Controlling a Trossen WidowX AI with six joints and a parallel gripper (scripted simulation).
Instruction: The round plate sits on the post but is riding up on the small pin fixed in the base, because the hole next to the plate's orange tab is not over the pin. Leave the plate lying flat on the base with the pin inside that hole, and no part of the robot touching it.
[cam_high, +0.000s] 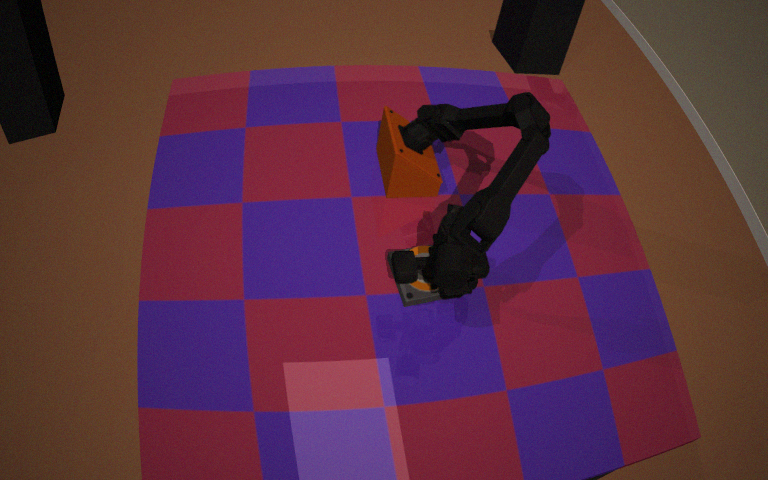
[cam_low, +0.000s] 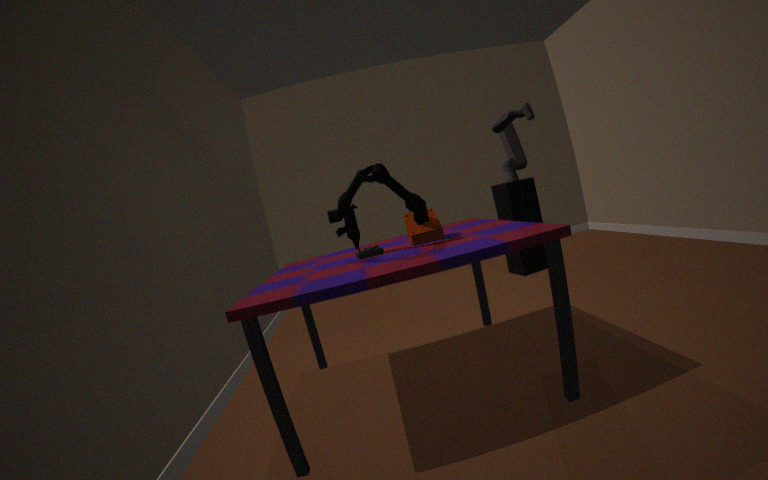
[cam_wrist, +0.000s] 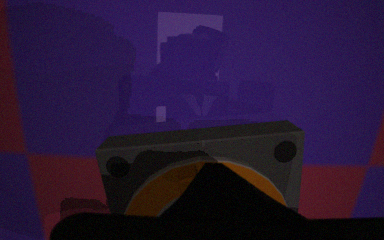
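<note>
My gripper tip is 30 mm past the round plate, 10 mm to the right of it and 10 mm above it.
</note>
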